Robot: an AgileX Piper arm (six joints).
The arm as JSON. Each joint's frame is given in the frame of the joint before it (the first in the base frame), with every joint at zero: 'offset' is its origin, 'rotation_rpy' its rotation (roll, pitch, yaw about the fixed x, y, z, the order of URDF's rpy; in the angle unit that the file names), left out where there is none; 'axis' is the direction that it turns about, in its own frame. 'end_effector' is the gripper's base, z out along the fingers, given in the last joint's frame.
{
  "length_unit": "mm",
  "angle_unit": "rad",
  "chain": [
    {
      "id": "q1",
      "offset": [
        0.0,
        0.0,
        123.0
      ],
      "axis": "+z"
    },
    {
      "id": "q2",
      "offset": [
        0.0,
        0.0,
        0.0
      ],
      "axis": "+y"
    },
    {
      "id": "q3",
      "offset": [
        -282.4,
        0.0,
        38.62
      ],
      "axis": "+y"
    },
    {
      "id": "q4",
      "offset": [
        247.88,
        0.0,
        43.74
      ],
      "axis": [
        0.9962,
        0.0,
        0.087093
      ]
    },
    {
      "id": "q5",
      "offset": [
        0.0,
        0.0,
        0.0
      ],
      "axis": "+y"
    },
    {
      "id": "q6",
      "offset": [
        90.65,
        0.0,
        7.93
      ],
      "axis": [
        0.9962,
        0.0,
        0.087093
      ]
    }
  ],
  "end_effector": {
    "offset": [
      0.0,
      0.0,
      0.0
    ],
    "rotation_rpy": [
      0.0,
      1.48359,
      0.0
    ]
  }
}
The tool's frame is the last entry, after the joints.
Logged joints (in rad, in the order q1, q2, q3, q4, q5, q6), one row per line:
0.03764 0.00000 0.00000 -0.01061 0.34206 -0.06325
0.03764 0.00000 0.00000 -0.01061 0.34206 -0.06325
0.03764 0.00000 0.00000 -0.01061 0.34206 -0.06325
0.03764 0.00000 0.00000 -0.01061 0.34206 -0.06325
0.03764 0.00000 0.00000 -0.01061 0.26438 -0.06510
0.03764 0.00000 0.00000 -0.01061 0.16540 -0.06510
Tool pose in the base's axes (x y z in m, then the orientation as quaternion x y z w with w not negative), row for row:
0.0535 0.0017 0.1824 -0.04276 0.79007 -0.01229 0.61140
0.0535 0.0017 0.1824 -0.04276 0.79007 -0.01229 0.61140
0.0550 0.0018 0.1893 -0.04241 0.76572 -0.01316 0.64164
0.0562 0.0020 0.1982 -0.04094 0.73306 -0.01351 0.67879
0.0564 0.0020 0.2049 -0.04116 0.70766 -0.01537 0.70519
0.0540 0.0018 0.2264 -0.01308 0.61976 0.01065 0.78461
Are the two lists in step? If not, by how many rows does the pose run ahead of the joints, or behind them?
The pose runs 2 rows ahead of the joints: the pose in row i belongs to the joints in row i + 2.
